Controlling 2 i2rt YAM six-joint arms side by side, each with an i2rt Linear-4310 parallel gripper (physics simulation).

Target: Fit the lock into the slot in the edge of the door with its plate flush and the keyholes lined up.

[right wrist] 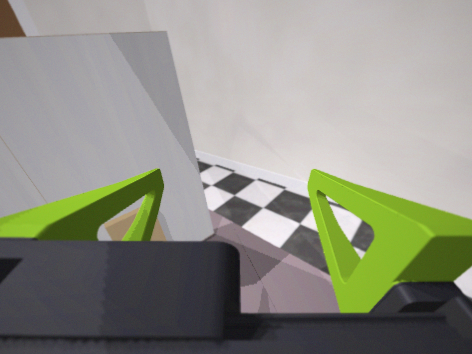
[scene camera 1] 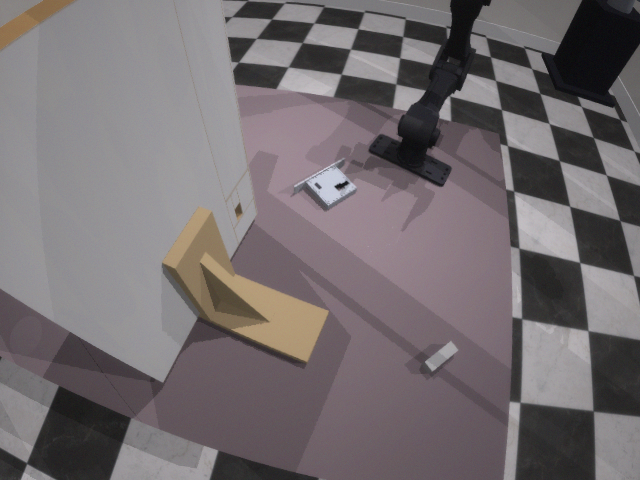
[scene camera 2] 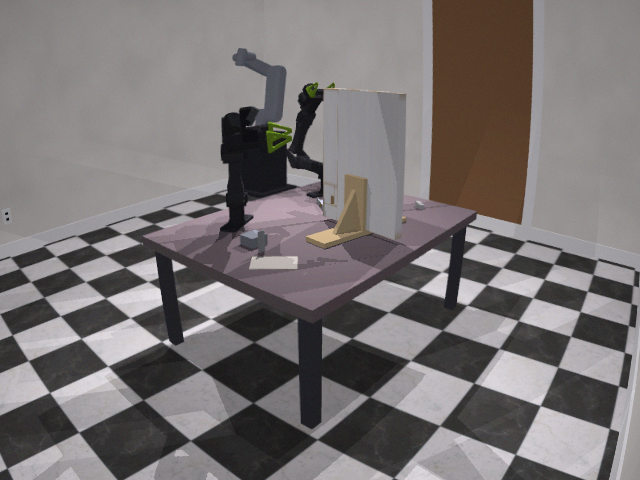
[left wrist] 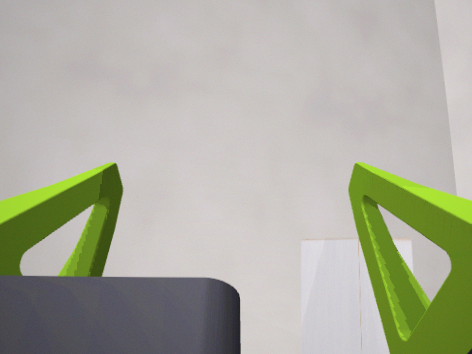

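Pixels of known places: left gripper, fingertip midpoint: (scene camera 2: 326,83) (left wrist: 235,175); right gripper, fingertip midpoint: (right wrist: 235,177) (scene camera 2: 291,134); left arm's base at its link origin: (scene camera 1: 410,160); right arm's base at its link origin: (scene camera 2: 237,223).
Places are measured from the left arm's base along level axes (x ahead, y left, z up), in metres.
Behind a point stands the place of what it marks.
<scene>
The silver lock (scene camera 1: 332,192) @(x 0.205, y -0.098, z 0.018 m) lies flat on the table in scene camera 1, its long thin plate standing along one side; part of it shows beside the door's foot in scene camera 2 (scene camera 2: 320,202) @(x 0.186, y -0.153, z 0.024 m). The white door (scene camera 1: 129,129) @(x 0.522, y -0.164, z 0.412 m) (scene camera 2: 374,155) @(x 0.608, y -0.189, z 0.310 m) (left wrist: 330,300) @(x 0.532, y -0.163, z 0.425 m) (right wrist: 90,100) @(x 0.550, y -0.200, z 0.452 m) stands upright. A small square keyhole (scene camera 1: 238,209) @(x 0.381, y -0.197, z 0.087 m) (scene camera 2: 332,199) @(x 0.387, y -0.221, z 0.096 m) shows low in its face; the slot in its edge is hidden. My left gripper (scene camera 2: 323,87) @(x -0.020, y 0.004, z 0.560 m) (left wrist: 235,175) @(x -0.020, y 0.004, z 0.560 m) is open and empty, high behind the door's top. My right gripper (scene camera 2: 291,133) @(x 0.647, y -0.543, z 0.415 m) (right wrist: 235,177) @(x 0.647, y -0.543, z 0.415 m) is open and empty, raised above the table, away from the lock.
Wooden brackets, one nearer the camera (scene camera 1: 279,325) @(x 0.504, y -0.024, z 0.018 m) (scene camera 2: 338,237) @(x 0.588, y -0.326, z 0.018 m), hold the door. A small white block (scene camera 1: 440,356) @(x 0.408, y 0.245, z 0.022 m) (scene camera 2: 419,205) @(x 0.425, y 0.228, z 0.017 m) lies on the table (scene camera 1: 413,279) @(x 0.287, y 0.136, z 0.000 m) (scene camera 2: 310,311) @(x 0.969, y -0.669, z -0.005 m). A grey block (scene camera 2: 250,239) @(x 0.479, y -0.621, z 0.032 m), an upright grey piece (scene camera 2: 261,242) @(x 0.532, y -0.602, z 0.035 m) and a pale flat sheet (scene camera 2: 273,262) @(x 0.636, y -0.610, z 0.001 m) are near the right arm's base.
</scene>
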